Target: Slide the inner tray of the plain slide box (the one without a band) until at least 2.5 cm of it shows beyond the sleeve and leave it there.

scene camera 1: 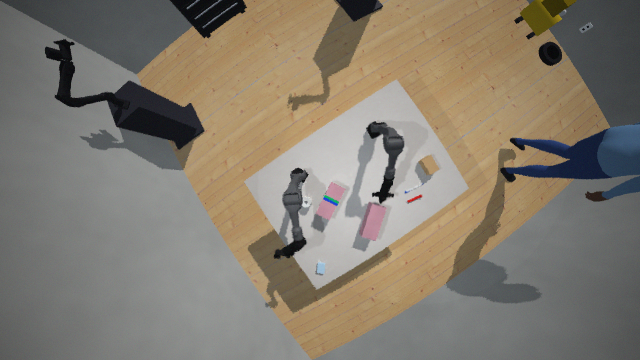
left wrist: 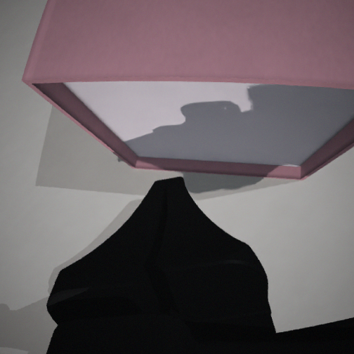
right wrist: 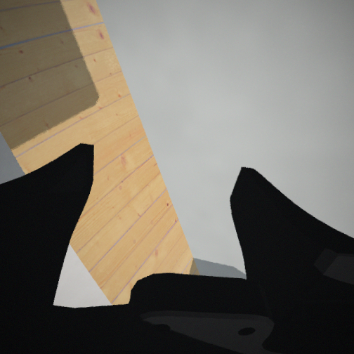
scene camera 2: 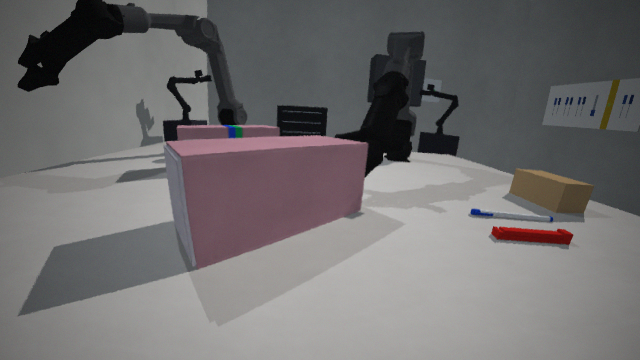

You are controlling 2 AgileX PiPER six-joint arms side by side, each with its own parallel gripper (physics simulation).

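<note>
The plain pink slide box (scene camera 1: 374, 221) (scene camera 2: 275, 195) (left wrist: 190, 40) lies on the table. Its pale inner tray (scene camera 2: 178, 205) (left wrist: 220, 130) sits recessed inside the sleeve at the end facing the left gripper; at the opposite end, in scene camera 2, it stands slightly out of the sleeve. My left gripper (scene camera 1: 383, 200) (left wrist: 172, 195) is shut and empty, its tips low at the lower edge of the recessed end; contact cannot be told. In scene camera 2 the box partly hides it. My right gripper (scene camera 1: 276, 255) (scene camera 2: 24, 74) (right wrist: 166, 173) is open and empty, away from the box.
A pink box with a blue and green band (scene camera 1: 338, 192) (scene camera 2: 205, 131) lies beside the plain one. A tan block (scene camera 1: 429, 165) (scene camera 2: 545, 187), a pen (scene camera 1: 414, 189) (scene camera 2: 515, 216) and a red bar (scene camera 1: 414, 199) (scene camera 2: 532, 235) lie to the right. A light-blue item (scene camera 1: 320, 268) lies near the table edge.
</note>
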